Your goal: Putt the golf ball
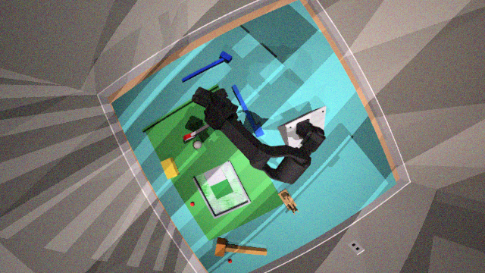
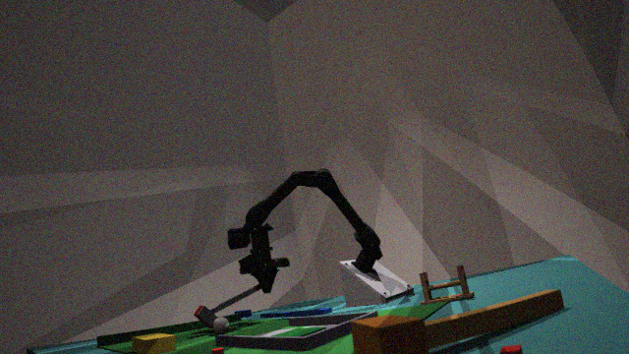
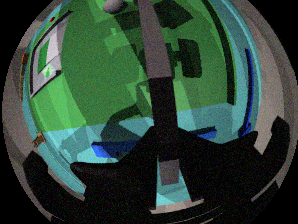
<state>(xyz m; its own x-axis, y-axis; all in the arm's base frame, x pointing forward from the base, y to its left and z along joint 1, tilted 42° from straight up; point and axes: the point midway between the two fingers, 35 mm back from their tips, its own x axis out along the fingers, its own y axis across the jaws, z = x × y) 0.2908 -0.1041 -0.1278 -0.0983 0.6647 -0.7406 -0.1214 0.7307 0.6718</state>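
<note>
Right now the red putter is 12 cm ahead of my gripper tip and 2 cm to the left of it. The rest, counted from my gripper tip: golf ball (21 cm ahead, 8 cm to the left, 6 cm below); green mat (19 cm ahead, 22 cm to the left, 9 cm below); yellow block (40 cm ahead, 15 cm to the left, 7 cm below).
</note>
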